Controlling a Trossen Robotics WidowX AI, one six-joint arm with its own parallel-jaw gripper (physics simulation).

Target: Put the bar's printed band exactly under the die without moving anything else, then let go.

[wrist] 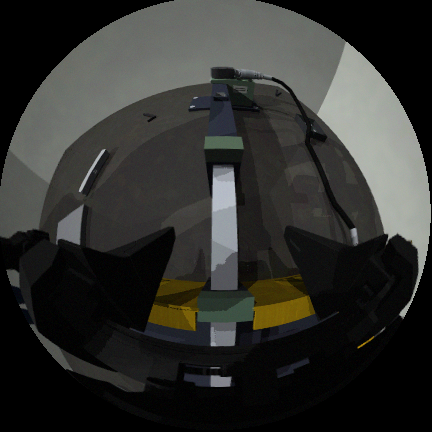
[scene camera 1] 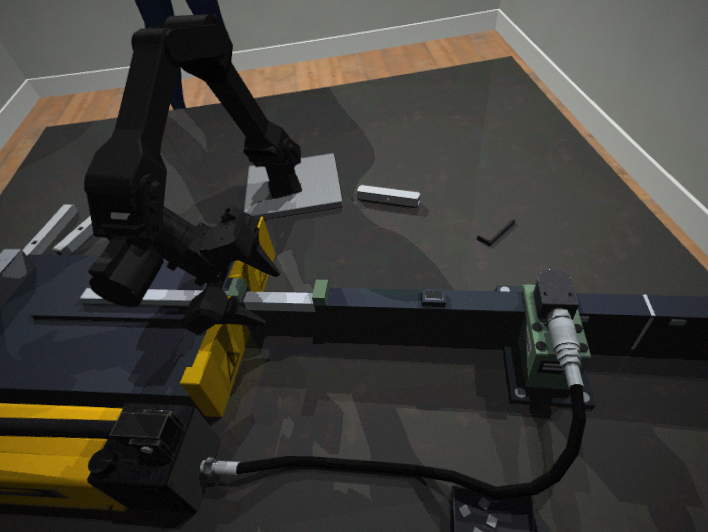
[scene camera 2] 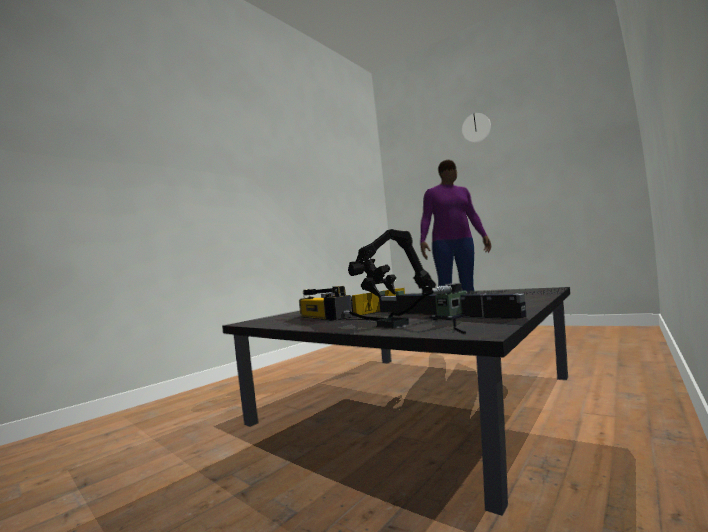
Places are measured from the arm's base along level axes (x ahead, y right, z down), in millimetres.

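Pixels of known places: gripper, between the fingertips: [wrist: 231,232] [scene camera 1: 271,298] [scene camera 2: 387,295]; arm's base, origin of its link: [scene camera 1: 285,187].
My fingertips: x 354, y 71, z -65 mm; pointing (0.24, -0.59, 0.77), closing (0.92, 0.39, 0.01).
For each thing: its top centre in the pictures, then the offset to it from my fingertips. "*": a spot on its surface instead.
- pale bar, a spot on its surface: [wrist: 224,225] [scene camera 1: 277,297] * dx -2, dy -8, dz +4 mm
- second green block, a spot on its surface: [wrist: 223,150] [scene camera 1: 314,289] * dx +21, dy -63, dz -17 mm
- yellow plate, a spot on its surface: [wrist: 282,295] * dx +15, dy +61, dz -6 mm
- green unit, a spot on its surface: [scene camera 1: 540,368] [wrist: 252,90] * dx +222, dy -303, dz +17 mm
- black cable, a spot on its surface: [scene camera 1: 366,464] * dx +248, dy -64, dz +62 mm
- dark rail, a spot on its surface: [scene camera 1: 377,300] * dx +62, dy -145, dz -2 mm
- loose silver bar, centre of its top: [scene camera 1: 388,191] [wrist: 90,168] dx -236, dy -263, dz +54 mm
- hex key, centre of its top: [scene camera 1: 496,228] dx -73, dy -411, dz +68 mm
The pale bar [scene camera 1: 280,300] [wrist: 224,225] lies lengthwise, passing through a green block [scene camera 1: 235,287] [wrist: 225,306] at a yellow plate. Its far end is at a second green block [scene camera 1: 321,292] [wrist: 223,150], where a dark rail continues. I cannot make out a printed band on it. I cannot tell which part is the die. My gripper [scene camera 1: 270,296] [scene camera 2: 386,290] [wrist: 231,232] is open and empty, with one finger on each side of the bar, apart from it in the wrist view. The arm hides part of the bar in the first scene view.
The yellow plate [scene camera 1: 217,366] [wrist: 282,295] stands across the bar. A green unit [scene camera 1: 540,368] [scene camera 2: 449,303] [wrist: 244,92] with a black cable [scene camera 1: 366,464] [wrist: 320,172] stands along the dark rail [scene camera 1: 377,300]. A loose silver bar [scene camera 1: 388,195] [wrist: 93,171] and a hex key [scene camera 1: 496,232] lie behind.
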